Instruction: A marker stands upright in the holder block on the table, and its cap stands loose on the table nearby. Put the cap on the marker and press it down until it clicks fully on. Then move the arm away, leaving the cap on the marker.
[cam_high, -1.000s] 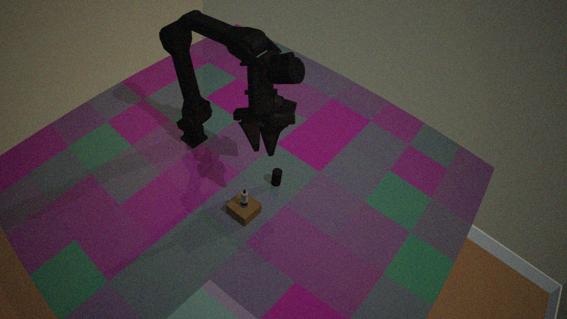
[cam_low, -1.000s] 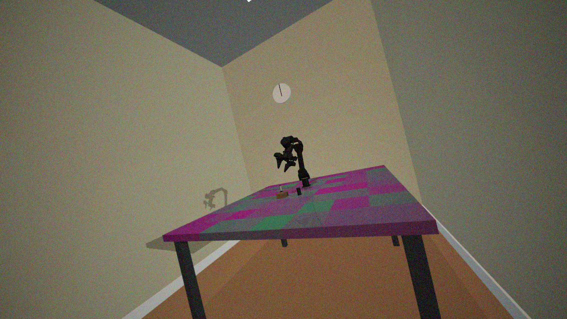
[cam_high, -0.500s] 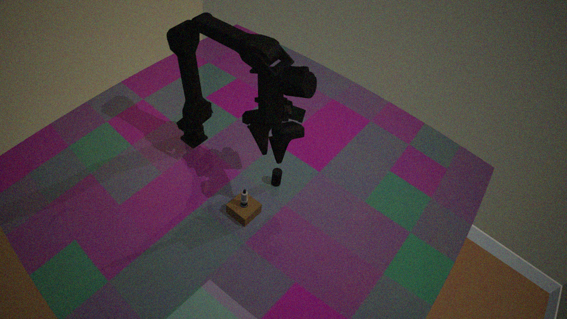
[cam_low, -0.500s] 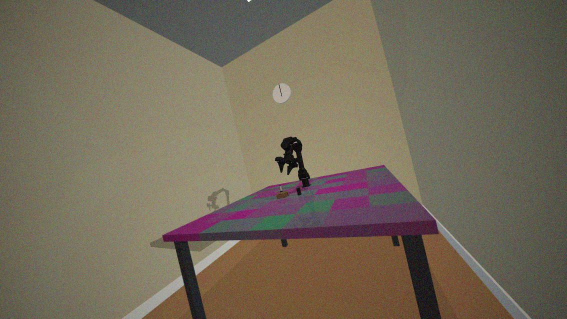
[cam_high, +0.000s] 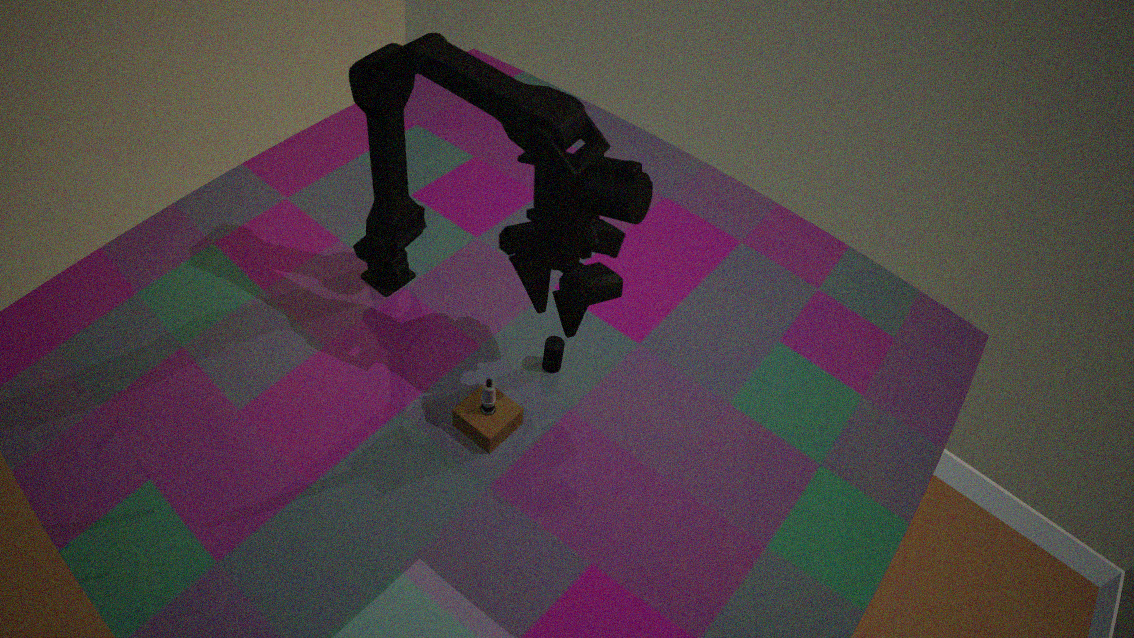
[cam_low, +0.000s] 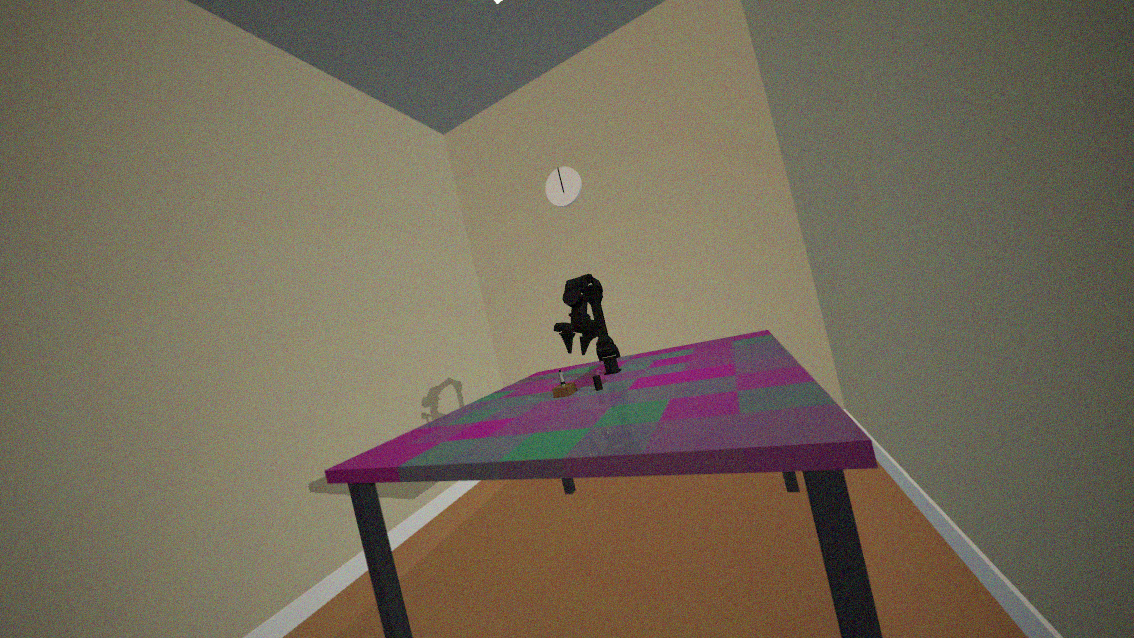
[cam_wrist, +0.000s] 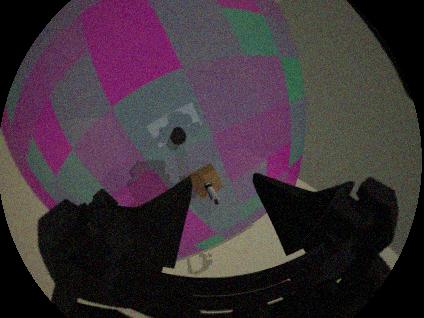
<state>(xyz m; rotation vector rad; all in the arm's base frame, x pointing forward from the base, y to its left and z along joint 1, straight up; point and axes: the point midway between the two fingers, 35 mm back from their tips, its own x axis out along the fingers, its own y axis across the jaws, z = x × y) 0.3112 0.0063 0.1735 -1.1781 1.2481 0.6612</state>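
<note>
The black cap is 20 mm behind my gripper tip, 40 mm to the left of it and 120 mm below it. Round my gripper tip: tan holder block: 20 mm behind, 90 mm to the right, 120 mm below.
</note>
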